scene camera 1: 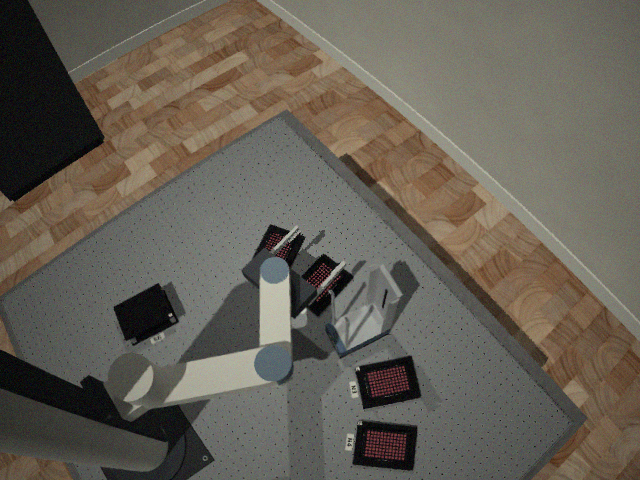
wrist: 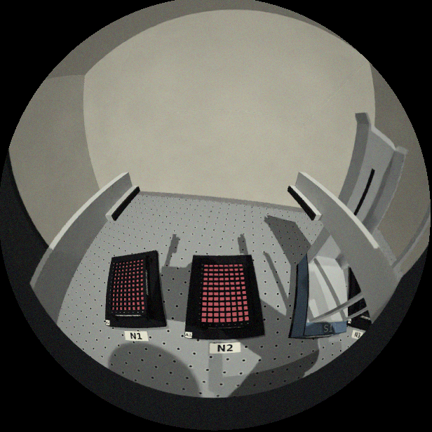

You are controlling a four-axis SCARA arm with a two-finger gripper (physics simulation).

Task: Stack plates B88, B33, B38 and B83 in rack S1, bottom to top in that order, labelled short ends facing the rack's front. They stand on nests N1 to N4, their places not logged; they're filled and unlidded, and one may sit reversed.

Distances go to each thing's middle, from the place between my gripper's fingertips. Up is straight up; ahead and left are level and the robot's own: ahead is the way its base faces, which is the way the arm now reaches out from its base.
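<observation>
Nest N3 [scene camera 1: 366, 403] is 380 mm to the right of my hand, 60 mm behind it and 190 mm below it. I find nest N1 [wrist: 157, 319] 150 mm to the left of my hand, 70 mm behind it and 190 mm below it. As for nest N2 [wrist: 258, 329], it is 190 mm below my hand, 30 mm behind it and 20 mm to the right of it.
</observation>
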